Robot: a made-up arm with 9 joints. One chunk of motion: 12 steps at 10 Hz.
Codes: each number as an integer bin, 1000 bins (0 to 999) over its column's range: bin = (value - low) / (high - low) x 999, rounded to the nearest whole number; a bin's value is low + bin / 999 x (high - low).
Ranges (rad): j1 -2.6..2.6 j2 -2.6..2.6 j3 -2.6..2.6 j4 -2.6..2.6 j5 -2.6..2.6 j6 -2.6..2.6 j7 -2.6..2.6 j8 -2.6..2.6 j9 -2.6..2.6
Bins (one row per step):
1: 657 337 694 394 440 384 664 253 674
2: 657 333 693 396 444 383 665 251 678
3: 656 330 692 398 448 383 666 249 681
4: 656 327 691 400 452 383 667 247 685
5: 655 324 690 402 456 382 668 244 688
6: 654 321 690 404 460 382 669 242 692
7: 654 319 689 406 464 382 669 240 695
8: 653 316 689 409 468 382 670 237 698
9: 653 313 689 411 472 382 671 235 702
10: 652 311 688 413 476 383 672 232 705
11: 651 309 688 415 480 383 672 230 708
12: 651 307 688 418 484 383 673 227 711
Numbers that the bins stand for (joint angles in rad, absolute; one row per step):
1: 0.8198 -0.8458 1.0124 -0.5491 -0.3097 -0.6012 0.8563 -1.2831 0.9083
2: 0.8198 -0.8667 1.0072 -0.5387 -0.2889 -0.6064 0.8615 -1.2935 0.9291
3: 0.8146 -0.8823 1.0020 -0.5283 -0.2681 -0.6064 0.8667 -1.3039 0.9447
4: 0.8146 -0.8979 0.9968 -0.5179 -0.2472 -0.6064 0.8719 -1.3143 0.9656
5: 0.8094 -0.9135 0.9916 -0.5075 -0.2264 -0.6116 0.8771 -1.3299 0.9812
6: 0.8042 -0.9291 0.9916 -0.4971 -0.2056 -0.6116 0.8823 -1.3403 1.0020
7: 0.8042 -0.9395 0.9864 -0.4867 -0.1848 -0.6116 0.8823 -1.3508 1.0176
8: 0.7990 -0.9552 0.9864 -0.4711 -0.1640 -0.6116 0.8875 -1.3664 1.0332
9: 0.7990 -0.9708 0.9864 -0.4607 -0.1431 -0.6116 0.8927 -1.3768 1.0541
10: 0.7938 -0.9812 0.9812 -0.4503 -0.1223 -0.6064 0.8979 -1.3924 1.0697
11: 0.7886 -0.9916 0.9812 -0.4398 -0.1015 -0.6064 0.8979 -1.4028 1.0853
12: 0.7886 -1.0020 0.9812 -0.4242 -0.0807 -0.6064 0.9031 -1.4184 1.1009

